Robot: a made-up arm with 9 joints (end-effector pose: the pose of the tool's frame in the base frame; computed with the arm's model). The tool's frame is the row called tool.
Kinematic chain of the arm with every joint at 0, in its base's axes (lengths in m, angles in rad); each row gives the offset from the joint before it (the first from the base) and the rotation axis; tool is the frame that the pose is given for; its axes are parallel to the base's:
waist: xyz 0 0 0.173 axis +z
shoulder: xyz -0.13 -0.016 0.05 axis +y
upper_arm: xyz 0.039 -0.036 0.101 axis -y
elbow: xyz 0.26 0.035 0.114 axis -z
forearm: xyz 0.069 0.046 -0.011 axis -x
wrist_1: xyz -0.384 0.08 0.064 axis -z
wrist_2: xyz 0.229 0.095 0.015 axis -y
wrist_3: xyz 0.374 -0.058 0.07 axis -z
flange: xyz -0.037 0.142 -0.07 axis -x
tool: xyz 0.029 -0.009 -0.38
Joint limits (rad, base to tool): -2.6..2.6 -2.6..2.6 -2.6..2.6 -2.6..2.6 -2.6..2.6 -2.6..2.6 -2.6..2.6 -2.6..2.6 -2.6..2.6
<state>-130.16 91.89 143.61 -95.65 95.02 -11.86 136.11 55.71 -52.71</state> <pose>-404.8 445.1 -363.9 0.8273 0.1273 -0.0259 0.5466</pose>
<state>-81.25 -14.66 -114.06 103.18 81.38 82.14 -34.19 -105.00 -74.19</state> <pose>340.9 128.3 -126.1 0.0881 -0.0164 -0.5665 0.8192</pose>
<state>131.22 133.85 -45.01 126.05 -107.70 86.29 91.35 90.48 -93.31</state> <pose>-641.5 -320.7 430.1 0.3767 -0.5118 0.5991 -0.4870</pose>
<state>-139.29 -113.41 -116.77 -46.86 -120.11 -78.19 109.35 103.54 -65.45</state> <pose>-852.1 269.9 -41.9 0.6750 -0.3878 0.3257 -0.5366</pose>
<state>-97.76 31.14 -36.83 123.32 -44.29 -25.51 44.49 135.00 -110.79</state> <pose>-222.8 -428.6 792.3 0.0615 0.8332 0.5410 -0.0967</pose>
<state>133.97 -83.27 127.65 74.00 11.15 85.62 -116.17 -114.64 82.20</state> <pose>329.2 -630.9 411.2 0.3604 -0.8290 -0.2227 0.3651</pose>
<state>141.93 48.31 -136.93 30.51 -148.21 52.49 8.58 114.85 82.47</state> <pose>256.2 -304.2 322.3 0.0431 -0.0145 0.3426 -0.9384</pose>
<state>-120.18 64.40 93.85 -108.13 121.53 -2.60 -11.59 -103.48 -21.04</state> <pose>-144.6 -274.2 656.7 0.2696 -0.3983 0.8767 0.0051</pose>
